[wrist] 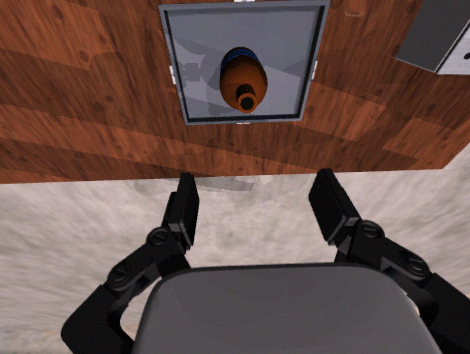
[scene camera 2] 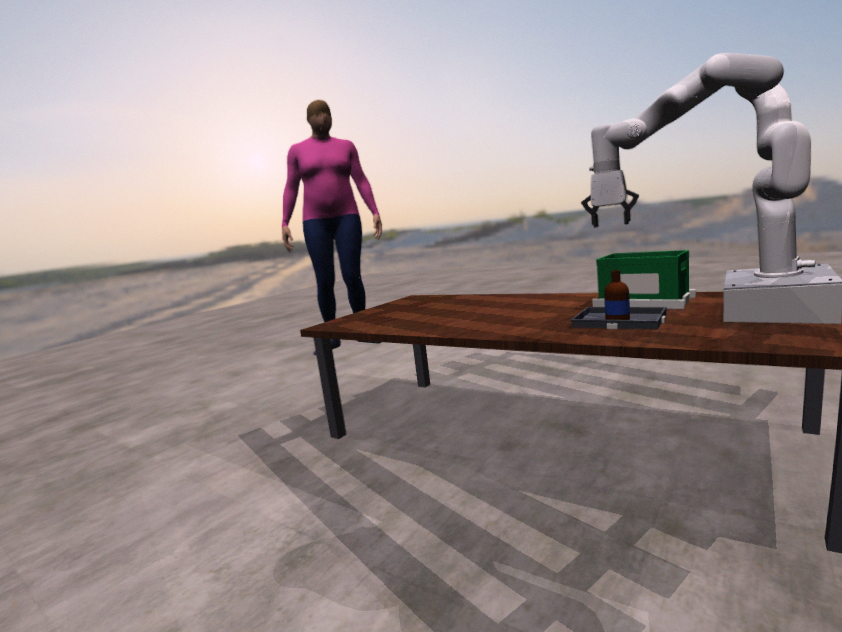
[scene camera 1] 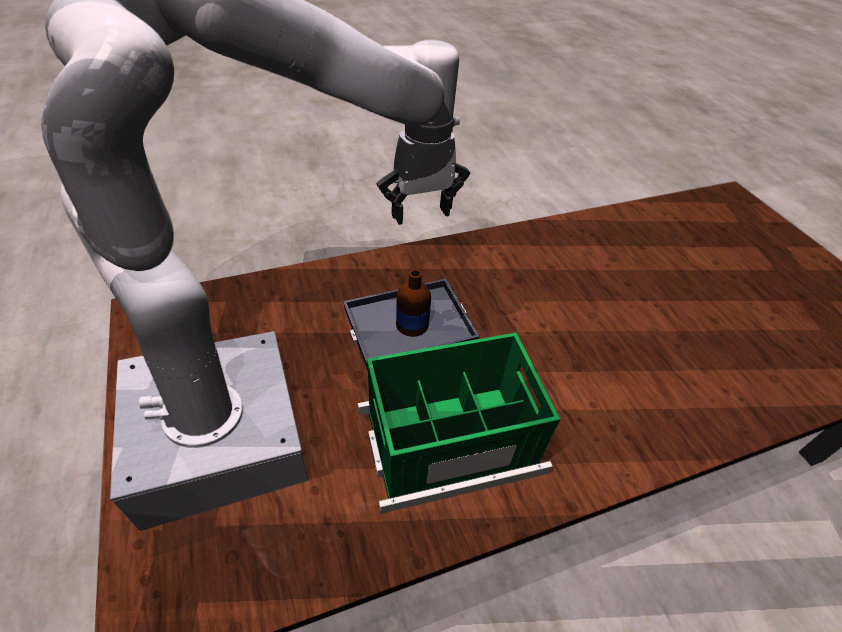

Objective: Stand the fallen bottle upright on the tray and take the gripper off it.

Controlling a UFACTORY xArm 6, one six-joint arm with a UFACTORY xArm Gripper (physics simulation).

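Places are measured from the arm's base along level axes (x right, y ahead, z up), in centimetres.
Pixels of known places: gripper, between the fingertips: [wrist: 254, 184] [scene camera 2: 611, 225] [scene camera 1: 421, 216]; arm's base, origin of its link: [scene camera 2: 778, 273] [scene camera 1: 203, 414].
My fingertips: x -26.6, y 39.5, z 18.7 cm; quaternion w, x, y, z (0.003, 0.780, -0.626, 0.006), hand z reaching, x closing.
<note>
Ahead of a thing's pixels: the offset from my fingertips to its middle. Level surfaces: height alone.
A brown bottle {dx +0.3, dy -0.6, dz -21.7 cm} [scene camera 1: 413, 307] [scene camera 2: 616, 298] [wrist: 243, 80] with a blue label stands upright on the grey tray {dx +0.2, dy -1.2, dz -28.6 cm} [scene camera 1: 372, 337] [scene camera 2: 635, 324] [wrist: 182, 97], its neck pointing up. It is inside the tray's rim. My gripper [scene camera 1: 422, 215] [scene camera 2: 611, 223] [wrist: 254, 184] is open and empty. It hangs well above the bottle and apart from it, fingers pointing down. In the wrist view the bottle and tray lie beyond the fingertips.
A green crate {dx +30.0, dy +2.8, dz -21.1 cm} [scene camera 1: 471, 429] [scene camera 2: 676, 275] with empty compartments stands beside the tray, between white rails {dx +39.8, dy +3.9, dz -28.4 cm} [scene camera 1: 469, 485]. The robot's base block [scene camera 1: 265, 401] [scene camera 2: 782, 303] is on the wooden table {dz -29.9 cm} [scene camera 1: 646, 326] [scene camera 2: 442, 326]. A person [scene camera 2: 331, 183] in a pink top stands beyond the table.
</note>
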